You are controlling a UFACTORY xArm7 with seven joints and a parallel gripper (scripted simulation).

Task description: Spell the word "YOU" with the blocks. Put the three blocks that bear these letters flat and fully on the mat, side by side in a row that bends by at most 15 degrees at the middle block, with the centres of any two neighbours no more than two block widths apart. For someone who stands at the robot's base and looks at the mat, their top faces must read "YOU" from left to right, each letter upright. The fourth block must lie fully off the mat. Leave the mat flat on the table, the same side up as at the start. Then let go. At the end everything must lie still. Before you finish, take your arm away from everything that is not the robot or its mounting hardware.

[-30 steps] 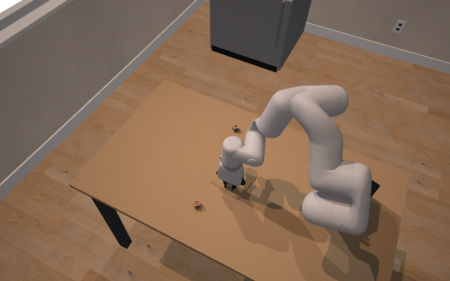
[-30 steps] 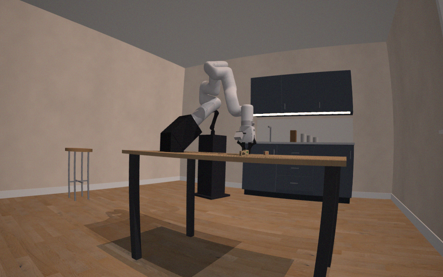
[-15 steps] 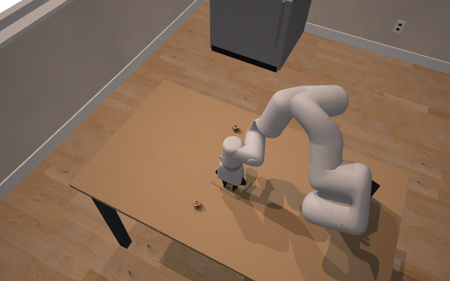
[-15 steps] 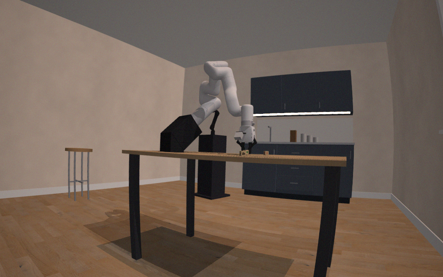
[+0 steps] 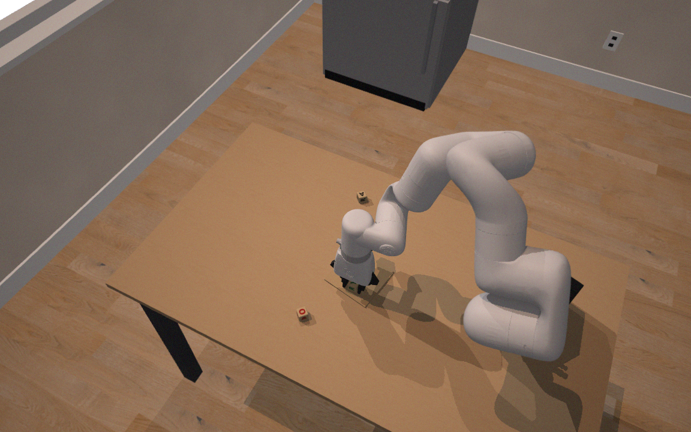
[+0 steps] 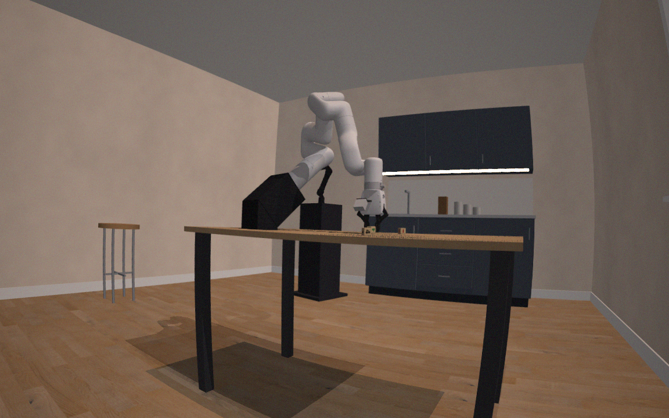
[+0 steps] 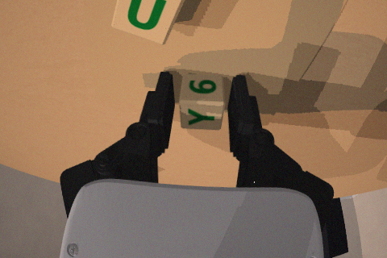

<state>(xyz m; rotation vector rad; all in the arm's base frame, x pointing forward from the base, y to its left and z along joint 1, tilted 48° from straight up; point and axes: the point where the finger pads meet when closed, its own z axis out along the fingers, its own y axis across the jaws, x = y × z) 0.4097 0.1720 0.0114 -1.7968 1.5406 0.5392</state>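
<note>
My hand is 10 mm above the Y block. From my hand the other things lie so: mat (40 mm to the right, 20 mm below, 10 mm ahead); O block (150 mm to the left, 50 mm ahead, 10 mm below); U block (60 mm to the right, 40 mm ahead, 10 mm below).
</note>
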